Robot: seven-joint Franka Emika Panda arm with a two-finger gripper.
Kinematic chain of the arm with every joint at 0, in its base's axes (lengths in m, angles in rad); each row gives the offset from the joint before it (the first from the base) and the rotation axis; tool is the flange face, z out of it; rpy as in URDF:
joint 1: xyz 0 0 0.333 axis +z
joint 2: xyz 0 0 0 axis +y
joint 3: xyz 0 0 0.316 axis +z
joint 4: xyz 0.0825 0 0 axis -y
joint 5: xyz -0.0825 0 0.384 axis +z
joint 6: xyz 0 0 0 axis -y
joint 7: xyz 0.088 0 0 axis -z
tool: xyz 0 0 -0.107 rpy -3.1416 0 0
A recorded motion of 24 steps. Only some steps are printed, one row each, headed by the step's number.
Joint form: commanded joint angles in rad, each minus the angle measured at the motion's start. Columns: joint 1, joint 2, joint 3, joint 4, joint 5, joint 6, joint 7.
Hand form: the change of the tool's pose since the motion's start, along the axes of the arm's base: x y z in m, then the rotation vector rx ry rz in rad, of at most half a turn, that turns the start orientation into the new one. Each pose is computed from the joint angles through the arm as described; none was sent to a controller.
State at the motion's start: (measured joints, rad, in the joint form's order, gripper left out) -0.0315 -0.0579 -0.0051 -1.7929 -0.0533 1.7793 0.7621
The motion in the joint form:
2: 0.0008 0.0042 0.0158 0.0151 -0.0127 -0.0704 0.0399
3: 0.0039 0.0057 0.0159 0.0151 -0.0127 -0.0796 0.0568
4: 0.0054 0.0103 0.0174 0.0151 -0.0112 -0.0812 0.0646
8: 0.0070 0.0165 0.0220 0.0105 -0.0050 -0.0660 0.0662
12: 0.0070 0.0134 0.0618 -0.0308 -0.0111 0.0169 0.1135
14: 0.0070 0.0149 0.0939 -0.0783 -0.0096 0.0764 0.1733
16: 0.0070 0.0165 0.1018 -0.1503 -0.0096 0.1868 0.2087
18: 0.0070 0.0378 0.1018 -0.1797 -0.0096 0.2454 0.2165
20: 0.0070 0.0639 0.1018 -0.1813 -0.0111 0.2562 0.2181
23: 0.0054 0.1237 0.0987 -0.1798 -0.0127 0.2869 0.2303
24: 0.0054 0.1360 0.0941 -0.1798 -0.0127 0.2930 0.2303
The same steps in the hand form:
2: -0.0049 0.0078 -0.0012 -0.0119 0.0574 -0.0254
3: -0.0054 0.0095 -0.0028 -0.0118 0.0670 -0.0396
4: -0.0045 0.0113 -0.0055 -0.0104 0.0728 -0.0447
8: -0.0018 0.0153 -0.0098 -0.0045 0.0683 -0.0400
12: 0.0023 0.0376 -0.0207 -0.0100 0.0207 -0.0415
14: 0.0028 0.0561 -0.0392 -0.0064 0.0069 -0.0658
16: 0.0044 0.0613 -0.0647 0.0011 -0.0312 -0.0865
18: 0.0090 0.0617 -0.0852 0.0058 -0.0391 -0.0908
20: 0.0136 0.0617 -0.0995 0.0053 -0.0223 -0.0912
23: 0.0245 0.0593 -0.1299 0.0076 0.0049 -0.1058
24: 0.0265 0.0567 -0.1364 0.0078 0.0111 -0.1101

